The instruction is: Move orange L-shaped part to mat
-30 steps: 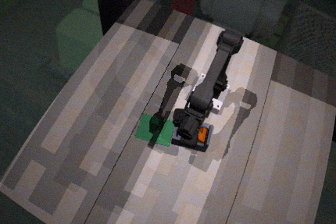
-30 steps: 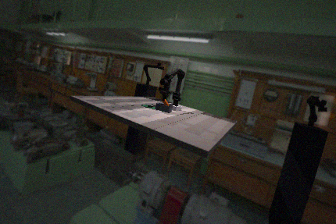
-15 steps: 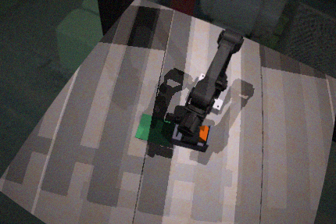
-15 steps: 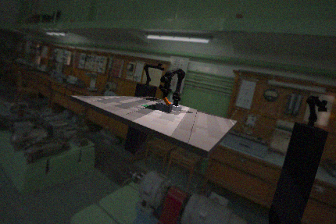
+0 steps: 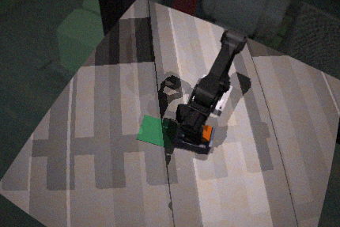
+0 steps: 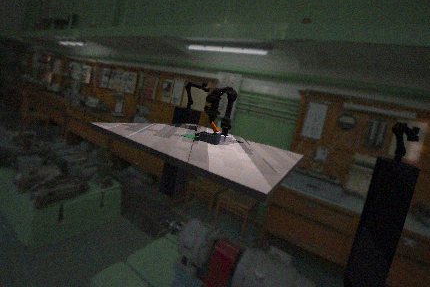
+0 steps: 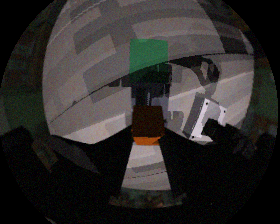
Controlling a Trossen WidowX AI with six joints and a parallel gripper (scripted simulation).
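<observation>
The green mat is 2 cm ahead of my gripper tip, 15 cm to the right of it and 17 cm below it. The rest, counted from my gripper tip: orange L-shaped part: 2 cm behind, 3 cm to the left, 3 cm below.
</observation>
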